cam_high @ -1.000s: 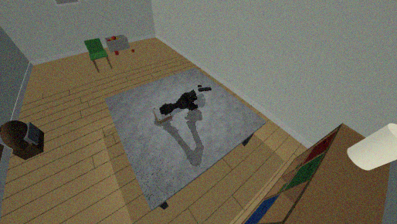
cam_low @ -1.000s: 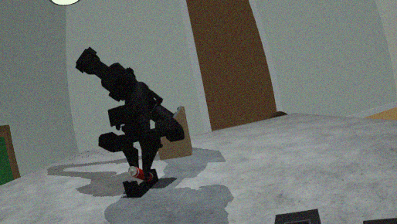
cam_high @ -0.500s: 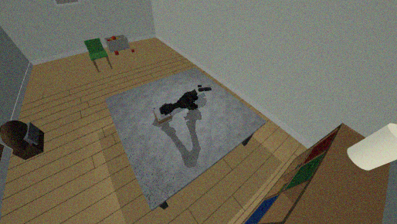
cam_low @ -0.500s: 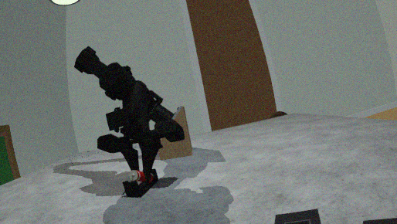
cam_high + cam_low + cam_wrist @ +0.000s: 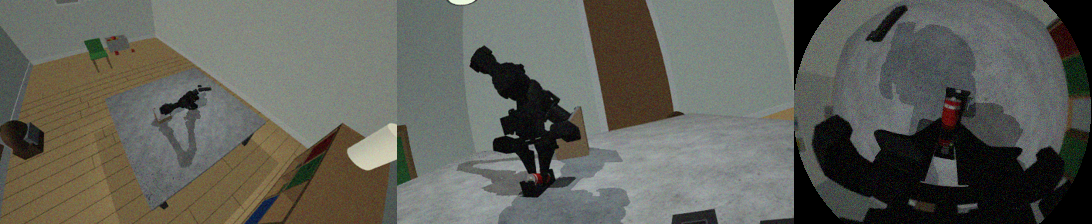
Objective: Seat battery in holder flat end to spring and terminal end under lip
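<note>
Right now my gripper tip is 10 mm below the battery.
</note>
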